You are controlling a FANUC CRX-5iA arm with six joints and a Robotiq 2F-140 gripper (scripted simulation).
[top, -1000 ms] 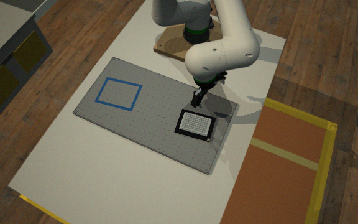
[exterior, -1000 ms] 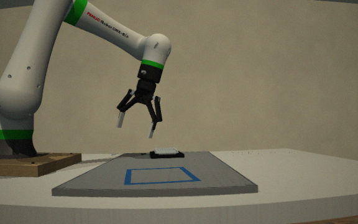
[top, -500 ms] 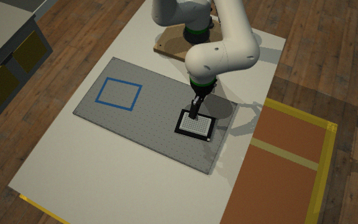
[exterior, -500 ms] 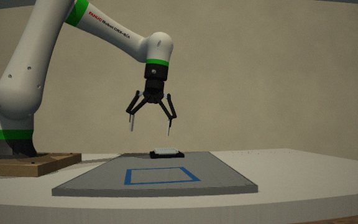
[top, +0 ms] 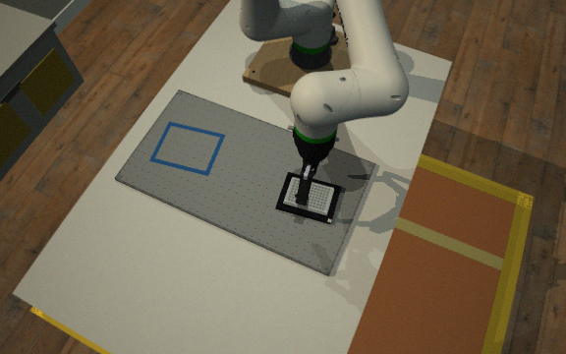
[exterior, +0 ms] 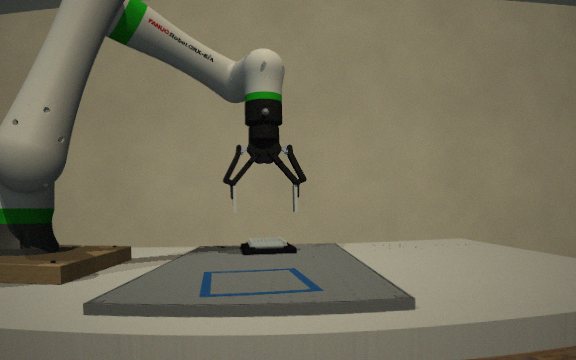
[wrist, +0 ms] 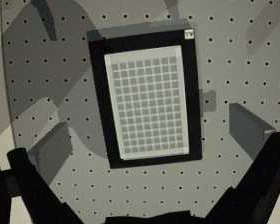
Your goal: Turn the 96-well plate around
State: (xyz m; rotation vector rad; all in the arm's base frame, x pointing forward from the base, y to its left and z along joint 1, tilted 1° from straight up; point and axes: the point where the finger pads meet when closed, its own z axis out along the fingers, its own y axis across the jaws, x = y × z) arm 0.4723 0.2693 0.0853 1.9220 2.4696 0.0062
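The 96-well plate lies 80 mm below my hand. Round my hand: A1 mark: 40 mm ahead, 90 mm to the left, 90 mm below.
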